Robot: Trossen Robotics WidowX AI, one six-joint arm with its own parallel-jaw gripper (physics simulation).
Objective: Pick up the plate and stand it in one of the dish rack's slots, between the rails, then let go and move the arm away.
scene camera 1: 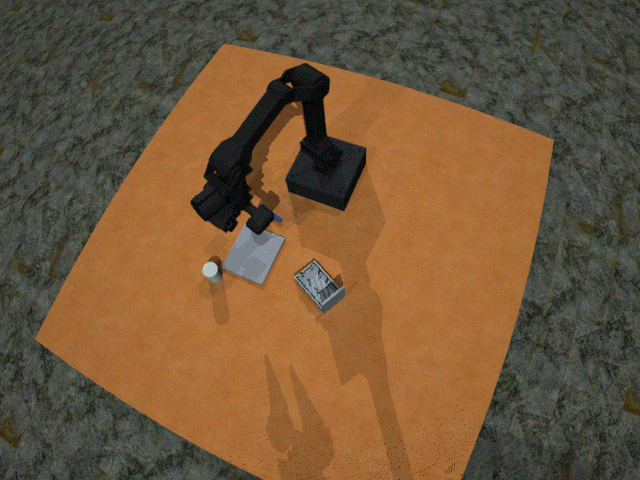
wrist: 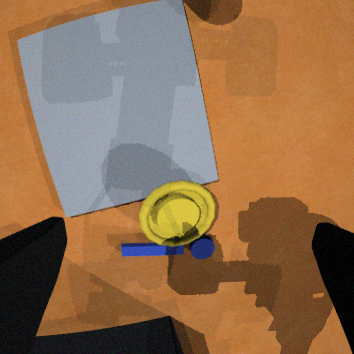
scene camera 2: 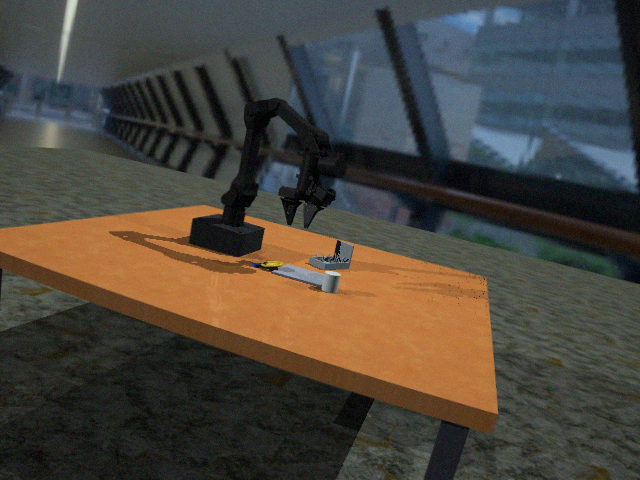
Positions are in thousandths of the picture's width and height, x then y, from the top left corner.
The gripper (scene camera 2: 465,472) is open and holds nothing. Also in view: a yellow plate (wrist: 501,600). A grey dish rack (scene camera 1: 490,582) and a blue spoon (wrist: 417,702) rest on the table. Further things: a grey mat (scene camera 1: 395,534).
The grey dish rack shows as well in scene camera 2 (scene camera 2: 537,528). The gripper also shows in scene camera 1 (scene camera 1: 377,451) and in the wrist view (wrist: 549,665). The grey mat is seen too in the wrist view (wrist: 332,290). The wrist view misses the grey dish rack: it is out of frame.
